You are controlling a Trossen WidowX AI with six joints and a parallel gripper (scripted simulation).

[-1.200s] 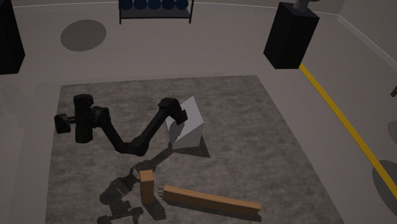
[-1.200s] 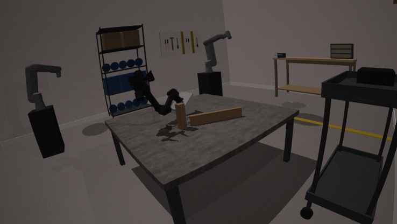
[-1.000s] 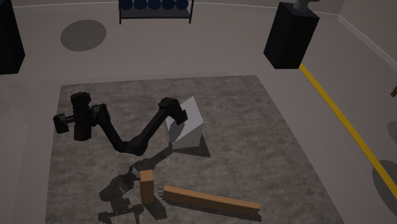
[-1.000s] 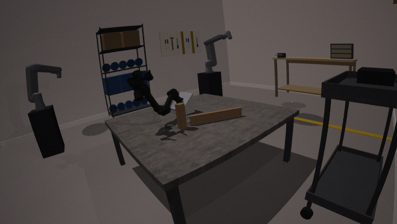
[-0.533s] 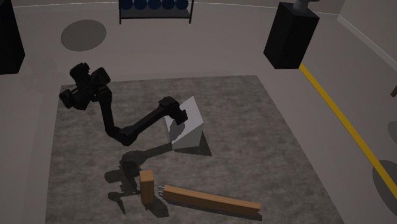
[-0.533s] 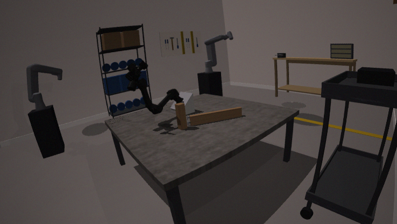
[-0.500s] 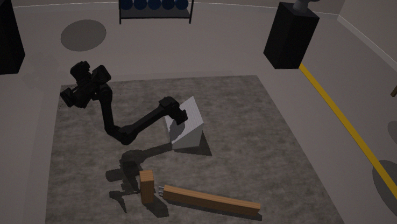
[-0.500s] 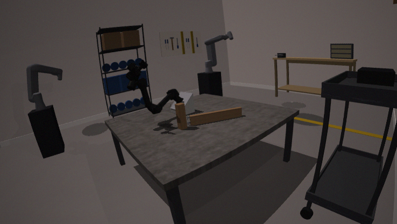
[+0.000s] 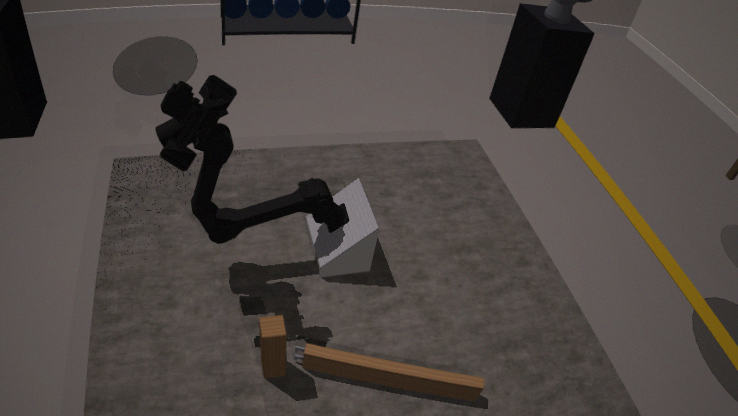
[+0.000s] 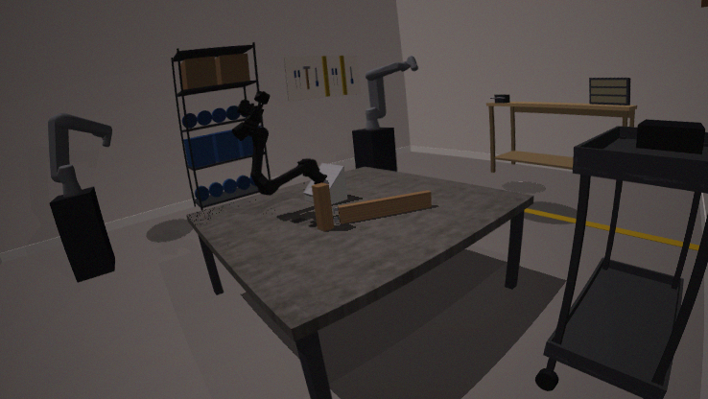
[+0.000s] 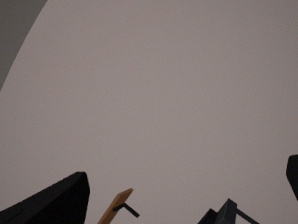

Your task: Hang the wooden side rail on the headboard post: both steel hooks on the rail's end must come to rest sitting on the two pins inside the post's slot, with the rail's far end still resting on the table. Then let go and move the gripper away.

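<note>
The wooden headboard post is 190 mm ahead of my gripper tip, 130 mm to the left of it and 460 mm below it.
</note>
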